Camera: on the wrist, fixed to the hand. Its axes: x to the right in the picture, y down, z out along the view.
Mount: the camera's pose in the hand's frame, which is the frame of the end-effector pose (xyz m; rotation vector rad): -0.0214 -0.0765 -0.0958 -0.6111 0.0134 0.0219
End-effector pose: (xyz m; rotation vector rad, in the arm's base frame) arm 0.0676 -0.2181 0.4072 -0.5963 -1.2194 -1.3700
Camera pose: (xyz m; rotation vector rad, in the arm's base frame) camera 0.0296 -0.3099 0.3322 -1.0150 -0.7655 -1.7307
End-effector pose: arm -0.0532 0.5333 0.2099 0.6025 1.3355 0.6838
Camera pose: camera -0.1425 0.4669 0.1541 0.1180 1.0544 1.0573
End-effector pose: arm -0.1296 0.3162 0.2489 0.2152 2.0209 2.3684
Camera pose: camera -0.1253 0.2323 0.1571 0.2007 1.2067 2.8541
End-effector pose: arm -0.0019 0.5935 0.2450 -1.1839 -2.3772 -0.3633
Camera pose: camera -0.0251 0.4927 0.3142 -1.4439 -2.3041 -1.1437
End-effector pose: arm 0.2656 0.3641 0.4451 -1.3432 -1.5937 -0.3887
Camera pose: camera 0.2408 0.2542 0.4980 -1.8000 -1.5034 -0.9215
